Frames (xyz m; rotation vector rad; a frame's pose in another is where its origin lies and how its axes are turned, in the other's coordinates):
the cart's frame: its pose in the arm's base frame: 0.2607 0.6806 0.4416 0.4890 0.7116 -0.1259
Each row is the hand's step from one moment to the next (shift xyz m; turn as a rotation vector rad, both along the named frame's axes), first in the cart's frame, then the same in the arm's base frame.
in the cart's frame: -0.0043 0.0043 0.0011 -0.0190 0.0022 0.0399
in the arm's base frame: -0.0014 0.0030 0.0052 0.0100 -0.0179 0.0392
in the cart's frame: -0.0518 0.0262 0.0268 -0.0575 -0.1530 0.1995
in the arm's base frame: -0.0160 0.0077 0.0614 0.0336 -0.2318 0.1081
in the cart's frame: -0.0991 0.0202 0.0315 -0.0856 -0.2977 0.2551
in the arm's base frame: -0.0505 -0.0023 0.0931 0.0059 -0.3868 0.1066
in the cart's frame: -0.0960 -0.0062 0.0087 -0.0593 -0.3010 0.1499
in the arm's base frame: -0.0690 -0.0146 0.0660 -0.0379 -0.3388 0.0197
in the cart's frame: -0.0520 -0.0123 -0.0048 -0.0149 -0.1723 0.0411
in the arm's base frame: -0.0455 -0.0113 0.0261 -0.0339 -0.1718 -0.0303
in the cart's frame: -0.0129 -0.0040 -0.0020 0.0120 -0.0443 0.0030
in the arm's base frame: -0.0120 -0.0033 0.0056 -0.0013 -0.0398 -0.0230
